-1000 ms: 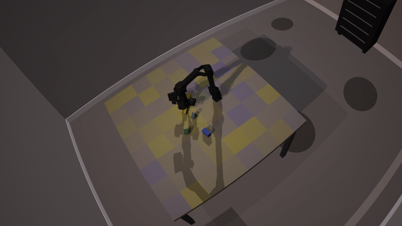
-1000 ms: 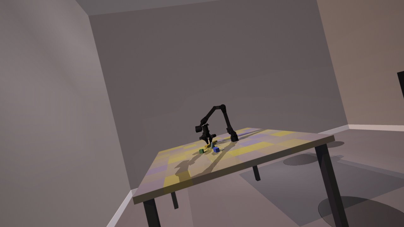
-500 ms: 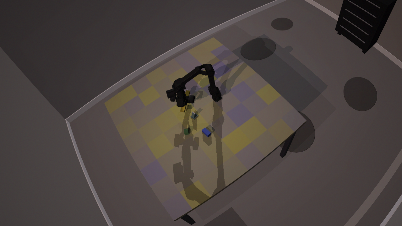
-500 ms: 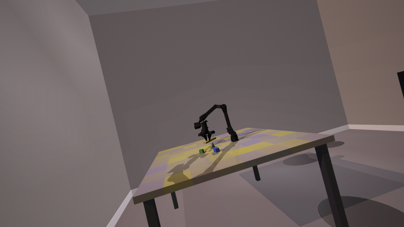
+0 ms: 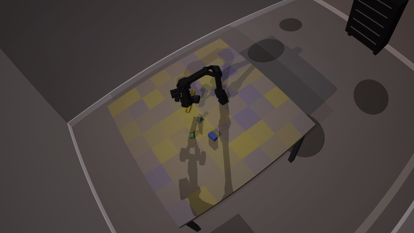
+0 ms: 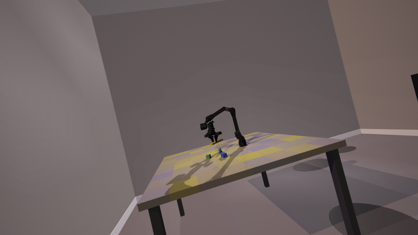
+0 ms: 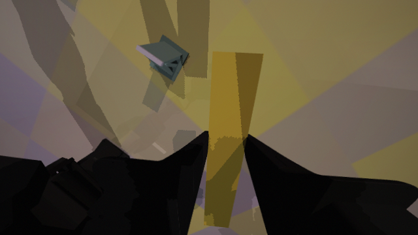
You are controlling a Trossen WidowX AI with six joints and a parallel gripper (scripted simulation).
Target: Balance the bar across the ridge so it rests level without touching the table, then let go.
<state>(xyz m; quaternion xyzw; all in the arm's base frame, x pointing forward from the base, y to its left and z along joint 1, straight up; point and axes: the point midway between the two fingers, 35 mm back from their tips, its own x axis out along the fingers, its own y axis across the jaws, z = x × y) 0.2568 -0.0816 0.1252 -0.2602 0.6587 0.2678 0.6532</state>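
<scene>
Now: gripper tip 2 cm past the yellow bar and 2 cm to the left of it. Also, from my gripper tip: blue block: 30 cm to the left, 7 cm below; green block: 12 cm ahead, 20 cm to the left, 7 cm below.
</scene>
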